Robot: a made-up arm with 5 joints.
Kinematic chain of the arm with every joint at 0, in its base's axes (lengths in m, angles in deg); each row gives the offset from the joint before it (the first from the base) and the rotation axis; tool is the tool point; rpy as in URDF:
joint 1: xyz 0.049 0 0.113 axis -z
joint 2: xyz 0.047 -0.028 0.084 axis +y
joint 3: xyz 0.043 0 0.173 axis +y
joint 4: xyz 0.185 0 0.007 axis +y
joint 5: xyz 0.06 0.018 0 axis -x
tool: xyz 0 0 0 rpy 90 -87.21 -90
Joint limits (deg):
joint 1: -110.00..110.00
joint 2: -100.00..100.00
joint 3: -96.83..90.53
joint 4: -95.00..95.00
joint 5: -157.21..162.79
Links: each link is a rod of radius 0.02 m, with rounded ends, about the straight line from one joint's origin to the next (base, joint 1, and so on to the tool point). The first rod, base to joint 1, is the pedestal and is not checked.
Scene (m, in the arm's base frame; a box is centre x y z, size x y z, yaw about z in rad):
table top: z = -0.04
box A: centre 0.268 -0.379 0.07 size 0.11 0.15 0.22 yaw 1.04
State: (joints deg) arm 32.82 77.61 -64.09 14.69 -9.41
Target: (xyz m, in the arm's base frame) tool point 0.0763 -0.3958 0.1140
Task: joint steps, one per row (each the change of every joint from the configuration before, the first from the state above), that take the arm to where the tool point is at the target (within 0.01 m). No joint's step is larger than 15 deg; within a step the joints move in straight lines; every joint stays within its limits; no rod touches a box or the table.
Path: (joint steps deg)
1: 1.05 -4.78 13.66 4.82 8.10
2: 1.05 -4.78 13.65 4.83 8.10
3: 1.06 -4.78 13.66 4.82 8.10
4: 1.05 -4.78 13.66 4.82 8.11
5: 1.05 -4.79 13.65 4.82 8.10
6: 1.05 -4.78 13.66 4.83 8.10
7: 1.05 -4.78 13.66 4.82 8.10
8: 1.06 -4.78 13.65 4.82 8.10
9: 8.67 3.23 -13.94 -2.82 -12.96
10: 8.68 3.23 -13.95 -2.81 -12.96
11: 8.67 3.23 -13.95 -2.82 -12.97
12: 8.68 3.23 -13.94 -2.82 -12.96
13: 8.67 3.23 -13.95 -2.81 -12.96

